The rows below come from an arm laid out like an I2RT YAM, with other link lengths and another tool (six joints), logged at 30 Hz.
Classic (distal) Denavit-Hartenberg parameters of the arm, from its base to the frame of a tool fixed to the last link. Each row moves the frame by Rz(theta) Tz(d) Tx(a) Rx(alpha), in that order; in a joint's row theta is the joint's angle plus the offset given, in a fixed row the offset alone. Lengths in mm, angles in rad.
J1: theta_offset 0, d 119.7, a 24.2, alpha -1.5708
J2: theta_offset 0, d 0, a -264, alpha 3.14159
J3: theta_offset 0.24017, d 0, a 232.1, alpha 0
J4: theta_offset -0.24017, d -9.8, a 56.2, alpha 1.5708
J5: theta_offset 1.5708, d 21.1, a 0, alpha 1.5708
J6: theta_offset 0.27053, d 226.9, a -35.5, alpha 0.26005
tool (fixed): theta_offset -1.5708, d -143.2, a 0, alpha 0
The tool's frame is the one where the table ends.
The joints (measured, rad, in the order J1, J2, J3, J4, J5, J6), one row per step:
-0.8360 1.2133 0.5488 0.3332 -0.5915 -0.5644
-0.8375 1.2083 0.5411 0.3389 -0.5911 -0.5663
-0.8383 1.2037 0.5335 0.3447 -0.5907 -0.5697
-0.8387 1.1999 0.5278 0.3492 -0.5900 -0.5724
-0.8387 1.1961 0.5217 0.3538 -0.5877 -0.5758
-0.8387 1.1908 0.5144 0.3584 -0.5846 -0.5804
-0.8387 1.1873 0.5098 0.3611 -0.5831 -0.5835
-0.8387 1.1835 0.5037 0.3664 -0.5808 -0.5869
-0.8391 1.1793 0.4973 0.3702 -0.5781 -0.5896
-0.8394 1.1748 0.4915 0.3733 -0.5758 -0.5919
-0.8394 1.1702 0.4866 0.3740 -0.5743 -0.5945
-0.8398 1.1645 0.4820 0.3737 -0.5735 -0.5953
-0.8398 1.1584 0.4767 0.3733 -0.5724 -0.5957
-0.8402 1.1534 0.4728 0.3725 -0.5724 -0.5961
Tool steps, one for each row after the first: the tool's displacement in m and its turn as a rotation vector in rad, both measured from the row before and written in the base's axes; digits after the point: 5 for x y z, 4 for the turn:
-0.00101 0.00046 -0.00084 -0.0041 -0.0015 -0.0014
-0.00092 0.00052 -0.00093 -0.0054 -0.0011 -0.0003
-0.00067 0.00039 -0.00063 -0.0046 -0.0010 -0.0003
-0.00068 0.00036 -0.00079 -0.0054 -0.0003 -0.0013
-0.00091 0.00047 -0.00090 -0.0069 0.0000 -0.0017
-0.00060 0.00035 -0.00055 -0.0044 0.0000 -0.0006
-0.00064 0.00030 -0.00073 -0.0059 -0.0007 -0.0013
-0.00083 0.00038 -0.00087 -0.0043 0.0002 -0.0023
-0.00078 0.00042 -0.00068 -0.0040 -0.0002 -0.0019
-0.00079 0.00059 -0.00060 -0.0030 0.0007 -0.0008
-0.00086 0.00070 -0.00033 -0.0015 -0.0002 -0.0010
-0.00092 0.00090 -0.00047 -0.0009 0.0001 -0.0009
-0.00077 0.00070 -0.00028 -0.0006 -0.0001 -0.0003

